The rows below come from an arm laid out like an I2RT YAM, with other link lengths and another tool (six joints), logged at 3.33 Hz.
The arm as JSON. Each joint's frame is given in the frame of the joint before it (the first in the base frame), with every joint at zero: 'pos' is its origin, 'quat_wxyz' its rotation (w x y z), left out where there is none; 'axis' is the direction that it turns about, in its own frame. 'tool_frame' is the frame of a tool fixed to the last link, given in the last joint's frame.
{
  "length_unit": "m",
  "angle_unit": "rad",
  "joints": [
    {
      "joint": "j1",
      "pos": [
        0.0,
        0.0,
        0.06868
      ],
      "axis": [
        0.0,
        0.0,
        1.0
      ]
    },
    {
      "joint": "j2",
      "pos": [
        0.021,
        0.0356,
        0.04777
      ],
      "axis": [
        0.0,
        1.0,
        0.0
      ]
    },
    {
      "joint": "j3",
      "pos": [
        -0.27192,
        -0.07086,
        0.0
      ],
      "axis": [
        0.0,
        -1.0,
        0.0
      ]
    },
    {
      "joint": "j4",
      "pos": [
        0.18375,
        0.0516,
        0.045
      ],
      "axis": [
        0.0,
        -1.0,
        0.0
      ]
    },
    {
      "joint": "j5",
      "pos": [
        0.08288,
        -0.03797,
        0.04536
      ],
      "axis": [
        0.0,
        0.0,
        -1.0
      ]
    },
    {
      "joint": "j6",
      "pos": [
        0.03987,
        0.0,
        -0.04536
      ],
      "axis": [
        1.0,
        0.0,
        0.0
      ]
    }
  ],
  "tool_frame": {
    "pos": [
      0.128,
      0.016,
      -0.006
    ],
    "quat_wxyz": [
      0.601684,
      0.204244,
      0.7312,
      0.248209
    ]
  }
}
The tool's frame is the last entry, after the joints.
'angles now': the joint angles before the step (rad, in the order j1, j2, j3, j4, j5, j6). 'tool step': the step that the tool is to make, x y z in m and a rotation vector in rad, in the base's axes. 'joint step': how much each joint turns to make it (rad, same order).
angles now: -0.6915 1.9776 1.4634 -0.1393 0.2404 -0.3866
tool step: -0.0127 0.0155 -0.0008 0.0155 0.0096 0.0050
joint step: 0.0072 -0.0633 -0.0831 0.0010 -0.0019 0.0062
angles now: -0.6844 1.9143 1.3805 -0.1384 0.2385 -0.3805
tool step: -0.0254 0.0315 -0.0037 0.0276 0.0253 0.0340
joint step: 0.0112 -0.1248 -0.1596 0.0001 -0.0211 -0.0105
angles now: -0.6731 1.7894 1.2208 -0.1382 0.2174 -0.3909
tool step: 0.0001 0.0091 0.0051 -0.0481 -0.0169 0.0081
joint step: 0.0298 -0.0428 -0.0765 0.0783 0.0344 -0.0080
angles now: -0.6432 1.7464 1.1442 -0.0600 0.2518 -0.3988
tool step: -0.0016 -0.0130 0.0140 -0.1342 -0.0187 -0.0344
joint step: 0.0097 -0.0129 -0.0698 0.1687 0.0913 -0.0568
